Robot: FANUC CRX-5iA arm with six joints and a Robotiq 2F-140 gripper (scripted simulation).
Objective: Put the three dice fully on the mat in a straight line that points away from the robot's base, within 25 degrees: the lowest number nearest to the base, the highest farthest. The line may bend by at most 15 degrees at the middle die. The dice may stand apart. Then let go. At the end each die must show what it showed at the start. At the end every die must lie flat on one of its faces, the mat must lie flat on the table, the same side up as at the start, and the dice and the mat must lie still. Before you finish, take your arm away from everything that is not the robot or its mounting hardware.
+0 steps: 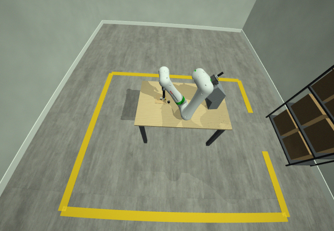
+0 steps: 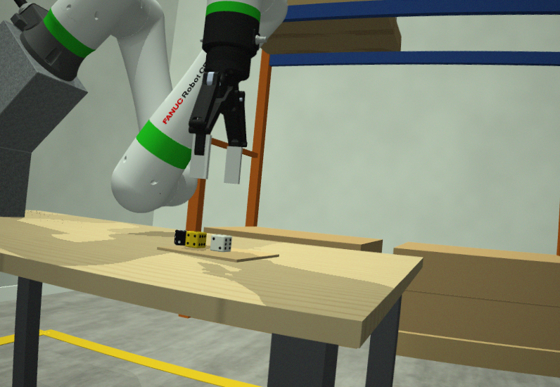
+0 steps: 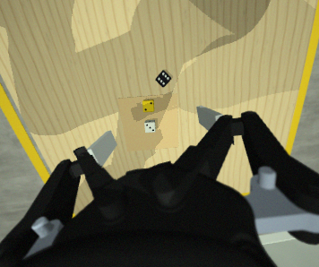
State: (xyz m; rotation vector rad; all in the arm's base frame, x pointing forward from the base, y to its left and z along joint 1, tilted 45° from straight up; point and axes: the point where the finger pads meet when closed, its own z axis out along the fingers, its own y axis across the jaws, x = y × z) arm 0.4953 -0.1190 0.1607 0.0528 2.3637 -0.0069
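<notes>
The black die lies 7 cm behind my hand, 4 cm to the left of it and 11 cm below it. The rest, counted from my hand: tan mat (2 cm ahead, 2 cm to the right, 12 cm below); then white die (2 cm ahead, 2 cm to the right, 11 cm below); then yellow die (2 cm behind, 1 cm to the right, 11 cm below).
</notes>
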